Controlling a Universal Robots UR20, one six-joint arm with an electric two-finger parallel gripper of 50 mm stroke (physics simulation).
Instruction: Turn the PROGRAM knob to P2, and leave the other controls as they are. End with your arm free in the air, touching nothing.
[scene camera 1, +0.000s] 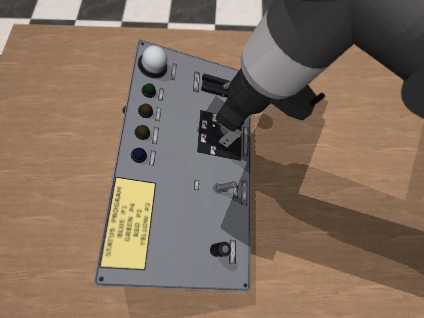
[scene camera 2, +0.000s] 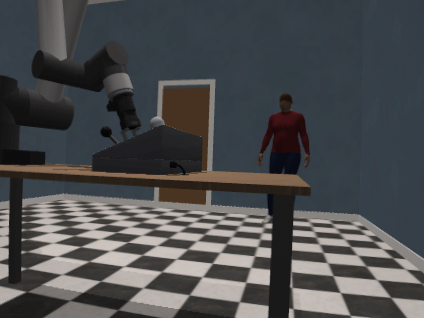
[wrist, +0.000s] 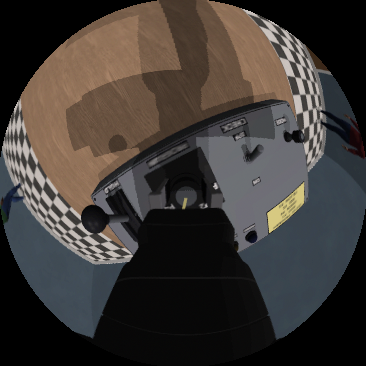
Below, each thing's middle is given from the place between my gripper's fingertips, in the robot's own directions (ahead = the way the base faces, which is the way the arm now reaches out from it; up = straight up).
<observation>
My hand is 9 cm short of the grey control panel (scene camera 1: 165, 214) and 7 cm to the right of it. The rest, counted from my hand: black ball lever (wrist: 93, 218) 1 cm behind, 13 cm to the right, 2 cm above.
</observation>
